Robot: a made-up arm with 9 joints. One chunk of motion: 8 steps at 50 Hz.
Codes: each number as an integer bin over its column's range. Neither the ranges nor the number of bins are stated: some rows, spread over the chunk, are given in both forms.
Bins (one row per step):
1: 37 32 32 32 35 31 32 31 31
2: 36 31 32 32 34 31 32 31 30
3: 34 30 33 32 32 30 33 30 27
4: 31 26 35 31 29 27 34 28 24
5: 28 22 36 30 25 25 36 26 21
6: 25 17 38 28 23 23 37 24 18
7: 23 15 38 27 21 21 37 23 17
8: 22 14 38 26 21 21 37 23 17
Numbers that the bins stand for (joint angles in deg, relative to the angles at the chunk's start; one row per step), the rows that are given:
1: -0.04 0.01 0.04 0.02 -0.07 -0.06 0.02 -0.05 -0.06
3: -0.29 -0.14 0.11 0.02 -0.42 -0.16 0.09 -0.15 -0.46
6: -1.06 -1.05 0.45 -0.26 -1.47 -0.86 0.37 -0.76 -1.37
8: -1.31 -1.26 0.45 -0.39 -1.70 -1.06 0.37 -0.86 -1.47
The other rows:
2: -0.12 -0.07 0.04 0.02 -0.19 -0.06 0.02 -0.05 -0.16
4: -0.55 -0.42 0.25 -0.05 -0.77 -0.46 0.16 -0.35 -0.76
5: -0.80 -0.70 0.32 -0.12 -1.24 -0.66 0.30 -0.56 -1.07
7: -1.23 -1.19 0.45 -0.33 -1.70 -1.06 0.37 -0.86 -1.47

